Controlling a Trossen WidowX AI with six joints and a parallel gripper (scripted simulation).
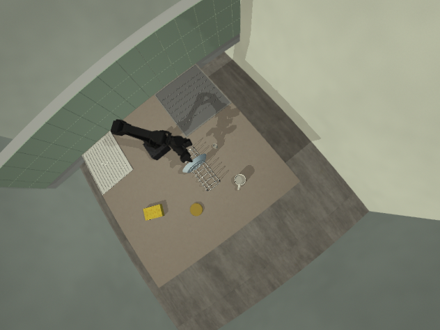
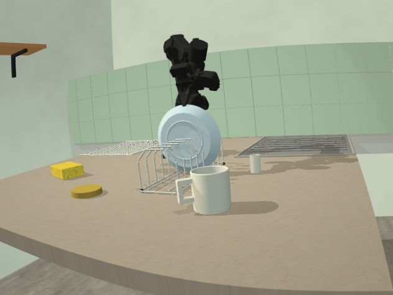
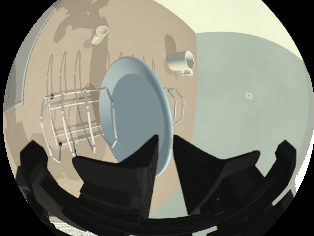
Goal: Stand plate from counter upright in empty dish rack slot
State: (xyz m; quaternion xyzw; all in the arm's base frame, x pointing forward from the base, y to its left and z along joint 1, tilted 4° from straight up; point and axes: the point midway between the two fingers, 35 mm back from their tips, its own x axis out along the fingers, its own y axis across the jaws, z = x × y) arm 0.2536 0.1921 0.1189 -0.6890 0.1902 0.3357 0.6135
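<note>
My gripper is now 30 mm short of the pale blue plate, 10 mm to the right of it and 110 mm above it. The rest, counted from my hand: cream mug: 270 mm ahead, 220 mm to the left, 180 mm below; then yellow disc: 300 mm ahead, 150 mm to the right, 210 mm below; then small white cup: 40 mm behind, 180 mm to the left, 210 mm below.
</note>
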